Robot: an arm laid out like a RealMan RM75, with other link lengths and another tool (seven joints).
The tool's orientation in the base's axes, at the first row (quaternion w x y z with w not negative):
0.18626, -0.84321, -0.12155, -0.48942
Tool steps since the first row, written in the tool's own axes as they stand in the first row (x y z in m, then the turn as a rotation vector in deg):
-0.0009, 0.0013, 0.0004, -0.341, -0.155, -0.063
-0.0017, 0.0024, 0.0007, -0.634, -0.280, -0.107
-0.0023, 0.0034, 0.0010, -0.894, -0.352, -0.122
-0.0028, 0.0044, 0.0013, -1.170, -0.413, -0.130
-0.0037, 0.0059, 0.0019, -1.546, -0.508, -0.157
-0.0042, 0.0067, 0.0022, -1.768, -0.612, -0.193
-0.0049, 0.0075, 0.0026, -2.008, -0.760, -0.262
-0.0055, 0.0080, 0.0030, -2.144, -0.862, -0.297
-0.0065, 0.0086, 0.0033, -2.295, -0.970, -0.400
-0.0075, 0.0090, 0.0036, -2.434, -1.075, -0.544
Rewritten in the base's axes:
0.0004, -0.0010, -0.0012, -0.277, 0.105, -0.238
0.0006, -0.0019, -0.0023, -0.503, 0.192, -0.449
0.0010, -0.0027, -0.0031, -0.671, 0.244, -0.655
0.0013, -0.0035, -0.0039, -0.836, 0.289, -0.879
0.0019, -0.0046, -0.0052, -1.079, 0.355, -1.176
0.0022, -0.0052, -0.0060, -1.256, 0.428, -1.333
0.0025, -0.0057, -0.0069, -1.485, 0.526, -1.482
0.0027, -0.0060, -0.0077, -1.619, 0.599, -1.564
0.0027, -0.0065, -0.0088, -1.815, 0.649, -1.628
0.0026, -0.0067, -0.0099, -2.037, 0.678, -1.664

